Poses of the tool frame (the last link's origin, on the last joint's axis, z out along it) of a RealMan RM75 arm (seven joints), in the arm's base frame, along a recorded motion.
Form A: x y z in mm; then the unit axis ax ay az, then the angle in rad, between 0 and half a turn.
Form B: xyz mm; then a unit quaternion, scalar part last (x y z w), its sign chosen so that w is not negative. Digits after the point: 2 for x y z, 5 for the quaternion.
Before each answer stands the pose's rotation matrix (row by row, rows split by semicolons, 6 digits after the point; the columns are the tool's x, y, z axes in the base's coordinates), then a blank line. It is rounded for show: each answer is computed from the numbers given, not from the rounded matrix.
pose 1, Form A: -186.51 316.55 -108.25 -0.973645 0.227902 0.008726 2.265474
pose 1, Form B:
0.914687 -0.370643 0.161153; -0.357236 -0.554950 0.751274; -0.189023 -0.744751 -0.640013

-186.51 316.55 -108.25 -0.88171 0.20638 0.00790 0.42418
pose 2, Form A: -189.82 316.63 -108.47 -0.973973 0.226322 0.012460 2.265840
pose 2, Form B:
0.915720 -0.371170 0.153913; -0.352030 -0.556394 0.752662; -0.193729 -0.743410 -0.640164

-189.82 316.63 -108.47 -0.88208 0.20497 0.01128 0.42402
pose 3, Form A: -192.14 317.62 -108.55 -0.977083 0.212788 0.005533 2.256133
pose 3, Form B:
0.926013 -0.343789 0.155914; -0.335222 -0.558997 0.758386; -0.173570 -0.754541 -0.632884

-192.14 317.62 -108.55 -0.88288 0.19227 0.00500 0.42841
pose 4, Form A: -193.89 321.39 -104.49 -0.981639 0.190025 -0.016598 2.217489
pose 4, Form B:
0.941691 -0.285687 0.177766; -0.312180 -0.544683 0.778373; -0.125545 -0.788482 -0.602109

-193.89 321.39 -104.49 -0.87870 0.17010 -0.01486 0.44579
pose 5, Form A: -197.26 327.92 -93.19 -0.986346 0.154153 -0.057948 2.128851
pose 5, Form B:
0.958517 -0.183407 0.218189; -0.281720 -0.493190 0.823041; -0.043343 -0.850368 -0.524401

-197.26 327.92 -93.19 -0.86257 0.13481 -0.05068 0.48501
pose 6, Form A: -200.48 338.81 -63.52 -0.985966 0.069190 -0.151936 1.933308
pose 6, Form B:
0.962244 0.049650 0.267621; -0.234472 -0.348139 0.907646; 0.138234 -0.936127 -0.323353

-200.48 338.81 -63.52 -0.81144 0.05694 -0.12504 0.56806
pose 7, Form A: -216.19 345.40 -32.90 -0.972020 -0.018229 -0.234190 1.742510
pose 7, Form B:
0.935395 0.251492 0.248573; -0.209999 -0.170482 0.962723; 0.284495 -0.952726 -0.106655

-216.19 345.40 -32.90 -0.74373 -0.01395 -0.17919 0.64387
